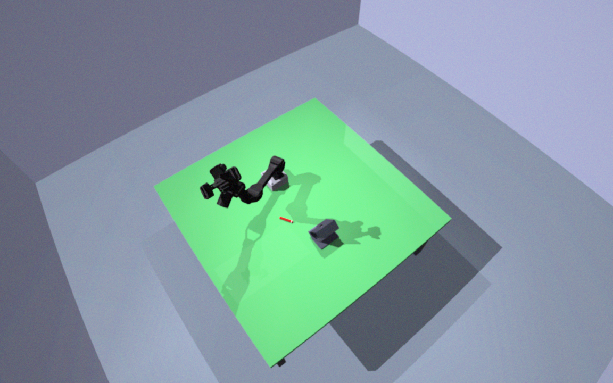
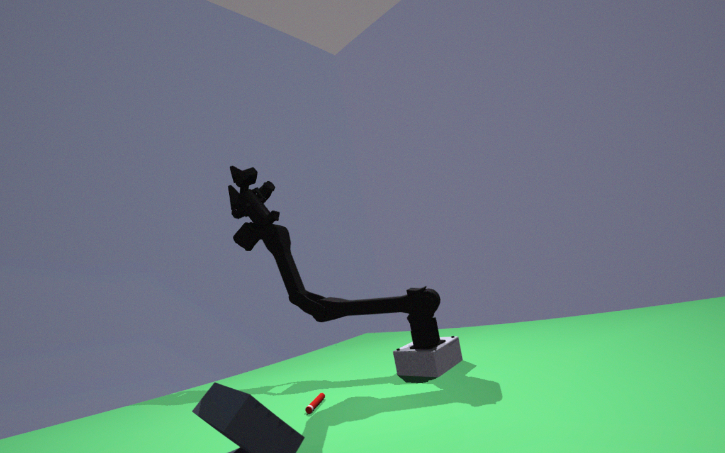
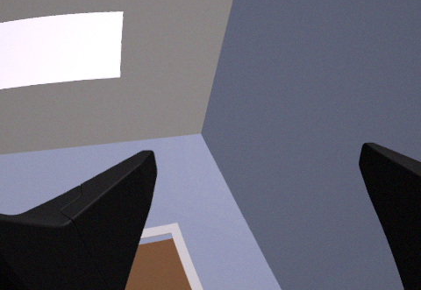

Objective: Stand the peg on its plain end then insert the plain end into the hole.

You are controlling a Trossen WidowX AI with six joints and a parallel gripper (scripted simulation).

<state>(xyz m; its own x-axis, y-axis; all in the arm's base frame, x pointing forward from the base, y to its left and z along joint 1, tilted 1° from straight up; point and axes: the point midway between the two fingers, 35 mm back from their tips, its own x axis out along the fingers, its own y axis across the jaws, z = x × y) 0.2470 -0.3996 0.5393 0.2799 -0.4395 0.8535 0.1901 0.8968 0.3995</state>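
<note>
My gripper tip is now 20 mm short of the red peg, 320 mm to the right of it and 620 mm above it. The rest, counted from my gripper tip: grey sloped panel: 200 mm ahead, 440 mm to the left, 570 mm below.
</note>
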